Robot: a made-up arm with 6 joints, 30 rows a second.
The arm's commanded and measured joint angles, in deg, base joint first. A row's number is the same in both.
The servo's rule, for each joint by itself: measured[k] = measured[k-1] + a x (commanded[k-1-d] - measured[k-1]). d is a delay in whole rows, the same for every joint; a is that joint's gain. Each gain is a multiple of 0.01, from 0.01 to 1. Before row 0 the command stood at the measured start. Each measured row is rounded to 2 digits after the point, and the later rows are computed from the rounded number. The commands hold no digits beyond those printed.
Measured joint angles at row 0:
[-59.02, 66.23, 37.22, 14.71, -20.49, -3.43]
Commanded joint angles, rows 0 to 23:
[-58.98, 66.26, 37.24, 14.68, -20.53, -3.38]
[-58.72, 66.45, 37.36, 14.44, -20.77, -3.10]
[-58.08, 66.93, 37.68, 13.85, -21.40, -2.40]
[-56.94, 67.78, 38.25, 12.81, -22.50, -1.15]
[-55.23, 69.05, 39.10, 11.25, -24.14, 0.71]
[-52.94, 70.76, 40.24, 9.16, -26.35, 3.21]
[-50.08, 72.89, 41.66, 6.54, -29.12, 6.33]
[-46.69, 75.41, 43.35, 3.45, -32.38, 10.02]
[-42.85, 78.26, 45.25, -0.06, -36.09, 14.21]
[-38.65, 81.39, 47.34, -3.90, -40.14, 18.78]
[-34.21, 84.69, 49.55, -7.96, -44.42, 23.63]
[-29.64, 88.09, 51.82, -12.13, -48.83, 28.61]
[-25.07, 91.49, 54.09, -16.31, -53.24, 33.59]
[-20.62, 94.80, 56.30, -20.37, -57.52, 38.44]
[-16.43, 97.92, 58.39, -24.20, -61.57, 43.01]
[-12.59, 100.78, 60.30, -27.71, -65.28, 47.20]
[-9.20, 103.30, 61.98, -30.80, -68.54, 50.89]
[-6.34, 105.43, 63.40, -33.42, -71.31, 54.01]
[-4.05, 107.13, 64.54, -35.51, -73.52, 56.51]
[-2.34, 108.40, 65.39, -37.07, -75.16, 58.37]
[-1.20, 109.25, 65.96, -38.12, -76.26, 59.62]
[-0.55, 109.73, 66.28, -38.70, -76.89, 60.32]
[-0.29, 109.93, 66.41, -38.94, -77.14, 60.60]
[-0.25, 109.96, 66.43, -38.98, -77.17, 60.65]
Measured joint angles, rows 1 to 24:
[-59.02, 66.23, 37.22, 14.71, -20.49, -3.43]
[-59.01, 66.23, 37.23, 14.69, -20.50, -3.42]
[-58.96, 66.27, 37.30, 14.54, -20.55, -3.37]
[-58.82, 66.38, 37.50, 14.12, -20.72, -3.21]
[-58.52, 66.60, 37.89, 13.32, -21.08, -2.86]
[-57.99, 66.99, 38.52, 12.06, -21.69, -2.25]
[-57.18, 67.59, 39.41, 10.29, -22.62, -1.32]
[-56.04, 68.44, 40.58, 8.00, -23.92, -0.02]
[-54.54, 69.56, 42.02, 5.22, -25.61, 1.69]
[-52.67, 70.95, 43.70, 2.00, -27.71, 3.82]
[-50.43, 72.62, 45.59, -1.60, -30.20, 6.36]
[-47.83, 74.55, 47.65, -5.48, -33.04, 9.30]
[-44.92, 76.72, 49.82, -9.54, -36.20, 12.58]
[-41.74, 79.08, 52.04, -13.67, -39.61, 16.15]
[-38.36, 81.60, 54.26, -17.76, -43.19, 19.94]
[-34.85, 84.21, 56.41, -21.69, -46.87, 23.86]
[-31.29, 86.86, 58.43, -25.36, -50.55, 27.83]
[-27.76, 89.49, 60.28, -28.68, -54.15, 31.75]
[-24.33, 92.04, 61.90, -31.57, -57.58, 35.53]
[-21.09, 94.45, 63.27, -33.97, -60.77, 39.10]
[-18.09, 96.68, 64.37, -35.86, -63.65, 42.38]
[-15.39, 98.69, 65.20, -37.24, -66.17, 45.31]
[-13.02, 100.46, 65.76, -38.13, -68.31, 47.86]
[-10.98, 101.98, 66.10, -38.62, -70.08, 50.03]
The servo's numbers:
d 1
a 0.16 0.16 0.52 0.61 0.20 0.17

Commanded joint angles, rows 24 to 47:
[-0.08, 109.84, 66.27, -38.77, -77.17, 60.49]
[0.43, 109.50, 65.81, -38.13, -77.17, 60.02]
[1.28, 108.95, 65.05, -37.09, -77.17, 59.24]
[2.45, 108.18, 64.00, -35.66, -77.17, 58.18]
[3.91, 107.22, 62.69, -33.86, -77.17, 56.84]
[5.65, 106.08, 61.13, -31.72, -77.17, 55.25]
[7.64, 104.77, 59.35, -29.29, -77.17, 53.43]
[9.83, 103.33, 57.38, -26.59, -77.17, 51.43]
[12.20, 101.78, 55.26, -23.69, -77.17, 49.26]
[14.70, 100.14, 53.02, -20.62, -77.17, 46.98]
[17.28, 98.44, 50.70, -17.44, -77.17, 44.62]
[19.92, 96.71, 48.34, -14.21, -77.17, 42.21]
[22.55, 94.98, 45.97, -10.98, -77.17, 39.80]
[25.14, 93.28, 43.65, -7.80, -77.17, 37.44]
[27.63, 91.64, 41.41, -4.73, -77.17, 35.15]
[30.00, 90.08, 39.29, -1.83, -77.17, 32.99]
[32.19, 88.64, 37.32, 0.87, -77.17, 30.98]
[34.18, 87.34, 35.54, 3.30, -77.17, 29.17]
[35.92, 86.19, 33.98, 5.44, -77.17, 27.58]
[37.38, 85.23, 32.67, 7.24, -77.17, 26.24]
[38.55, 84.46, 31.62, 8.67, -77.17, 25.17]
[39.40, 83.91, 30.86, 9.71, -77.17, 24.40]
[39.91, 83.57, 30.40, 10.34, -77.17, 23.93]
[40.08, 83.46, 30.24, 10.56, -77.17, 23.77]
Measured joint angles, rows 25 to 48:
[-9.26, 103.26, 66.27, -38.84, -71.50, 51.84]
[-7.79, 104.31, 66.27, -38.80, -72.63, 53.31]
[-6.47, 105.14, 66.03, -38.39, -73.54, 54.45]
[-5.23, 105.75, 65.52, -37.60, -74.27, 55.26]
[-4.00, 106.14, 64.73, -36.42, -74.85, 55.76]
[-2.73, 106.31, 63.67, -34.86, -75.31, 55.94]
[-1.39, 106.27, 62.35, -32.94, -75.68, 55.82]
[0.05, 106.03, 60.79, -30.71, -75.98, 55.41]
[1.61, 105.60, 59.02, -28.20, -76.22, 54.73]
[3.30, 104.99, 57.06, -25.45, -76.41, 53.80]
[5.12, 104.21, 54.96, -22.50, -76.56, 52.64]
[7.07, 103.29, 52.74, -19.41, -76.68, 51.28]
[9.13, 102.24, 50.45, -16.24, -76.78, 49.74]
[11.28, 101.08, 48.12, -13.03, -76.86, 48.05]
[13.50, 99.83, 45.80, -9.84, -76.92, 46.25]
[15.76, 98.52, 43.52, -6.72, -76.97, 44.36]
[18.04, 97.17, 41.32, -3.74, -77.01, 42.43]
[20.30, 95.81, 39.24, -0.93, -77.04, 40.48]
[22.52, 94.45, 37.32, 1.65, -77.07, 38.56]
[24.66, 93.13, 35.58, 3.96, -77.09, 36.69]
[26.70, 91.87, 34.07, 5.96, -77.11, 34.91]
[28.60, 90.68, 32.80, 7.61, -77.12, 33.25]
[30.33, 89.60, 31.79, 8.89, -77.13, 31.75]
[31.86, 88.64, 31.07, 9.77, -77.14, 30.42]

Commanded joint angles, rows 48 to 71:
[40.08, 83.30, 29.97, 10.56, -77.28, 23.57]
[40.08, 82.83, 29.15, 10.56, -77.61, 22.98]
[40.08, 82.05, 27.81, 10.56, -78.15, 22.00]
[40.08, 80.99, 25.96, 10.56, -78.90, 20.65]
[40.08, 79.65, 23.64, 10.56, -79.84, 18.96]
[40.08, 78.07, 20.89, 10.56, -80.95, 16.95]
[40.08, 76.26, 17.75, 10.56, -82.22, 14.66]
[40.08, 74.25, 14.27, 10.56, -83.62, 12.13]
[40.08, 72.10, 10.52, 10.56, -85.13, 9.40]
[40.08, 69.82, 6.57, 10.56, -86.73, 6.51]
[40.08, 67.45, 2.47, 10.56, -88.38, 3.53]
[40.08, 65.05, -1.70, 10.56, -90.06, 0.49]
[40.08, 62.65, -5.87, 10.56, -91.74, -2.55]
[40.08, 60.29, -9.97, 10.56, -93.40, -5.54]
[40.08, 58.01, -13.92, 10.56, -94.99, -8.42]
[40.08, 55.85, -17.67, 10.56, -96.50, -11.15]
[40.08, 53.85, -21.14, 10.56, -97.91, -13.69]
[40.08, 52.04, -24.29, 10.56, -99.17, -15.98]
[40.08, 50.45, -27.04, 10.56, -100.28, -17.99]
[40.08, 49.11, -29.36, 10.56, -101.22, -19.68]
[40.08, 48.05, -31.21, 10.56, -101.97, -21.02]
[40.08, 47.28, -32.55, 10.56, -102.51, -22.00]
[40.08, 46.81, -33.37, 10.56, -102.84, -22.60]
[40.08, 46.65, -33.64, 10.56, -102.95, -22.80]
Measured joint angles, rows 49 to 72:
[33.18, 87.81, 30.64, 10.25, -77.15, 29.29]
[34.28, 87.09, 30.29, 10.44, -77.18, 28.32]
[35.21, 86.41, 29.70, 10.51, -77.27, 27.41]
[35.99, 85.71, 28.72, 10.54, -77.45, 26.49]
[36.64, 84.95, 27.28, 10.55, -77.74, 25.50]
[37.19, 84.10, 25.39, 10.56, -78.16, 24.39]
[37.65, 83.14, 23.05, 10.56, -78.72, 23.13]
[38.04, 82.04, 20.29, 10.56, -79.42, 21.69]
[38.37, 80.79, 17.16, 10.56, -80.26, 20.06]
[38.64, 79.40, 13.71, 10.56, -81.23, 18.25]
[38.87, 77.87, 10.00, 10.56, -82.33, 16.25]
[39.06, 76.20, 6.08, 10.56, -83.54, 14.09]
[39.22, 74.42, 2.03, 10.56, -84.84, 11.78]
[39.36, 72.54, -2.08, 10.56, -86.22, 9.34]
[39.48, 70.58, -6.18, 10.56, -87.66, 6.81]
[39.58, 68.57, -10.20, 10.56, -89.13, 4.22]
[39.66, 66.53, -14.08, 10.56, -90.60, 1.61]
[39.73, 64.50, -17.75, 10.56, -92.06, -0.99]
[39.79, 62.51, -21.15, 10.56, -93.48, -3.54]
[39.84, 60.58, -24.21, 10.56, -94.84, -6.00]
[39.88, 58.74, -26.89, 10.56, -96.12, -8.33]
[39.91, 57.03, -29.14, 10.56, -97.29, -10.49]
[39.94, 55.47, -30.91, 10.56, -98.33, -12.45]
[39.96, 54.08, -32.19, 10.56, -99.23, -14.18]

